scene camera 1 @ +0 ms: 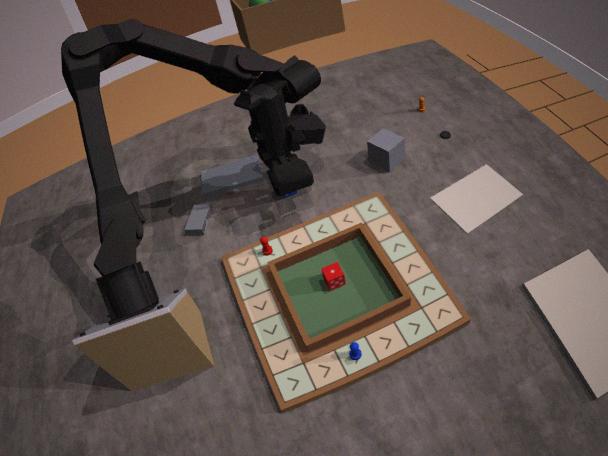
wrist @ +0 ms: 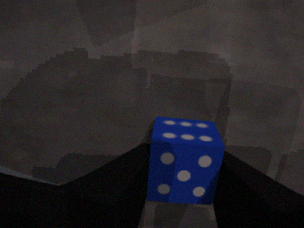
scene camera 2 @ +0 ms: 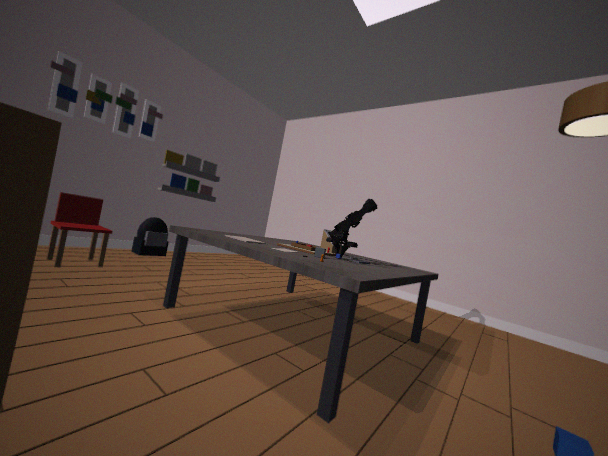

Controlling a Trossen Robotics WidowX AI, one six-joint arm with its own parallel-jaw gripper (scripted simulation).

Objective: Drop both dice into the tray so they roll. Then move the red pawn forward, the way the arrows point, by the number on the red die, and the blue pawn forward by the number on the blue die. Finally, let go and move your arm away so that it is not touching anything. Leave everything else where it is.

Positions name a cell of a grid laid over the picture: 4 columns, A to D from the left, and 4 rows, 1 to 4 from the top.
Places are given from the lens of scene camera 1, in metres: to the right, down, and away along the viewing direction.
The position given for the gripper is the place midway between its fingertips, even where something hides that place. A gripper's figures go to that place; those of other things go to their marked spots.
gripper (scene camera 1: B2): -0.03, -0.07, 0.80
grey slab (scene camera 1: B2): -0.15, -0.10, 0.85
